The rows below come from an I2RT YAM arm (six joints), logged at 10 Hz.
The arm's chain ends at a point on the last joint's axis. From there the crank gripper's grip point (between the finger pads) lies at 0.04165 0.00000 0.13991 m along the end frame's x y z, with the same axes.
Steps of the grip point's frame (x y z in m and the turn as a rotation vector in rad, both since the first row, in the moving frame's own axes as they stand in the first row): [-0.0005 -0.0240 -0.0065 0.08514 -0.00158 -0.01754]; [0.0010 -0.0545 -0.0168 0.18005 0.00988 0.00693]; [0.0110 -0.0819 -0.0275 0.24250 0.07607 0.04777]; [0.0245 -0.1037 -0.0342 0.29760 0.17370 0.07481]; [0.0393 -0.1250 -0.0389 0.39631 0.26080 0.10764]
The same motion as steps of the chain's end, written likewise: [-0.0002 -0.0114 -0.0060 0.08514 -0.00158 -0.01754]; [-0.0005 -0.0298 -0.0141 0.18005 0.00988 0.00693]; [-0.0002 -0.0510 -0.0201 0.24250 0.07607 0.04777]; [-0.0001 -0.0679 -0.0194 0.29760 0.17370 0.07481]; [0.0029 -0.0801 -0.0139 0.39631 0.26080 0.10764]
